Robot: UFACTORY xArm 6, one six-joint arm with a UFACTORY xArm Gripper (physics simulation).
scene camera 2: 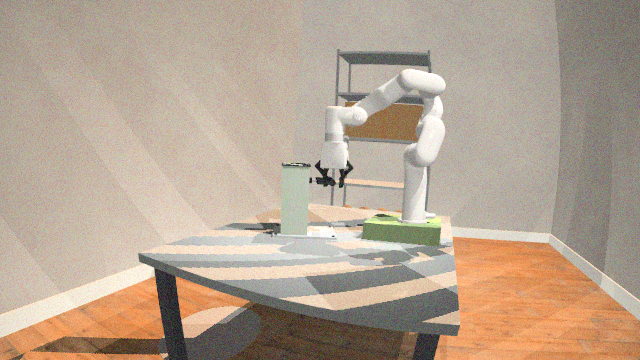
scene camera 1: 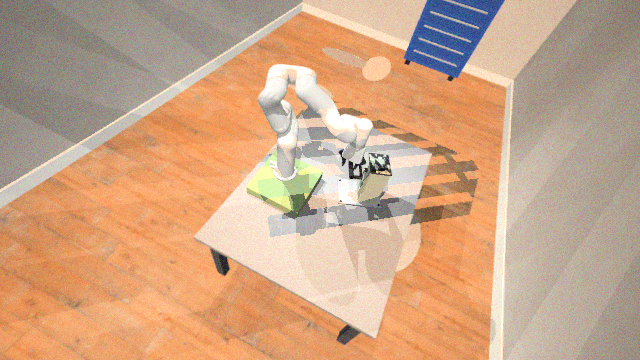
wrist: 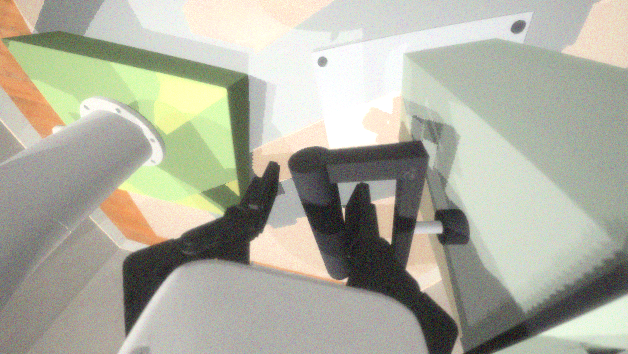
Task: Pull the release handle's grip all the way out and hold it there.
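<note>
The release handle is a black rectangular loop with a thick round grip bar on its outer side. A short silver rod joins it to a black collar on the pale green housing. My gripper is part open and points down at the handle. In the wrist view, one finger is in the loop's opening and the other is outside the grip bar, apart from it. The bar lies between them, not clamped. In scene camera 1, the fingertips are hard to make out.
The housing stands on a white base plate with dark bolts. The arm stands on a green block across the table. A grey shelf rack stands behind, and a blue cabinet by the wall.
</note>
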